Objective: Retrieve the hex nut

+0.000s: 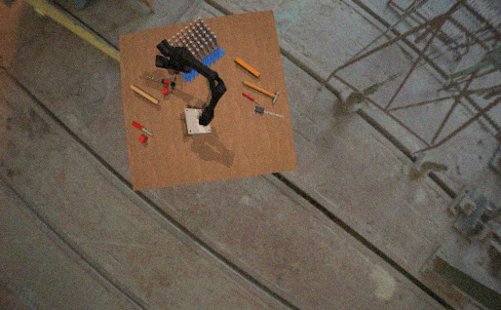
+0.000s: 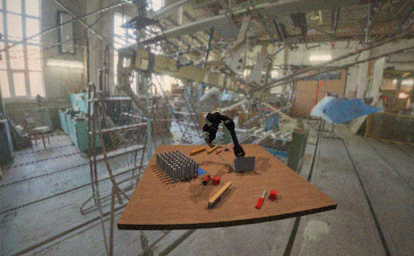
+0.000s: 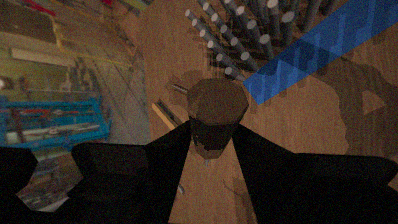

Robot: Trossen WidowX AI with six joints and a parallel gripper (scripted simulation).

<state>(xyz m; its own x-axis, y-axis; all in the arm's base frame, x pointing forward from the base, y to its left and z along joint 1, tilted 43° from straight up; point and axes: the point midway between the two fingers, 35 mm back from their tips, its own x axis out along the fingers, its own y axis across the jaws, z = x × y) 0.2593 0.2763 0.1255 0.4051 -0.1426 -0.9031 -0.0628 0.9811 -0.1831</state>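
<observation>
Now: the blue taped strip 260 mm below my gripper tip, 160 mm ahead of it and 130 mm to the right of it. From my gripper tip the other things lie so: thin hook tool (70 mm below, 60 mm behind, 40 mm to the left); then orange bar (470 mm to the right, 240 mm below, 100 mm ahead).
</observation>
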